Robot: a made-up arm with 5 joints.
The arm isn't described. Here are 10 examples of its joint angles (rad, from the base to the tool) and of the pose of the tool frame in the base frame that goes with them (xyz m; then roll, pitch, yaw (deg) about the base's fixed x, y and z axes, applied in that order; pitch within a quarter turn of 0, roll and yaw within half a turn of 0).
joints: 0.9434 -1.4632 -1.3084 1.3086 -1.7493
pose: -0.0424 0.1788 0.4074 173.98 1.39 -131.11
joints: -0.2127 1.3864 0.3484 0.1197 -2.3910
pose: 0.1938 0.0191 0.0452 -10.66 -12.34 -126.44
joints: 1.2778 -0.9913 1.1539 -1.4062 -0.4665
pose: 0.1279 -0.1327 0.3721 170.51 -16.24 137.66
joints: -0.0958 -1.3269 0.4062 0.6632 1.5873
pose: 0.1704 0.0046 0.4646 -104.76 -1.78 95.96
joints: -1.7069 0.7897 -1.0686 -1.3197 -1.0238
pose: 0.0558 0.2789 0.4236 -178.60 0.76 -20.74
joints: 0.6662 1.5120 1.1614 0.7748 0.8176
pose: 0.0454 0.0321 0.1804 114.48 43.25 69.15
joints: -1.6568 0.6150 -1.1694 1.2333 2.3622
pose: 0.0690 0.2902 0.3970 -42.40 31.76 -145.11
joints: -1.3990 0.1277 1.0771 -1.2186 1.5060
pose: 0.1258 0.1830 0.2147 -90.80 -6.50 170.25
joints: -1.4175 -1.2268 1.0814 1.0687 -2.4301
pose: 0.1144 0.1321 0.3145 24.96 28.39 -54.40
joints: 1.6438 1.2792 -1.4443 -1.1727 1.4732
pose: 0.0651 -0.3135 0.3534 -166.79 -1.93 3.97
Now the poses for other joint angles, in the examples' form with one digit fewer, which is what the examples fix.
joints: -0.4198 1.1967 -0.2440 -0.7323 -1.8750
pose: 0.357 0.115 0.137 76.6 19.7 -70.6
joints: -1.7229 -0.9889 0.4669 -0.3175 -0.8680
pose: 0.074 0.131 0.471 144.5 -24.0 -21.0
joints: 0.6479 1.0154 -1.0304 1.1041 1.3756
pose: 0.348 -0.198 0.262 -26.9 -6.4 40.4
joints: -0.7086 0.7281 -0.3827 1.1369 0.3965
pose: 0.308 0.182 0.225 -1.7 -4.8 60.6
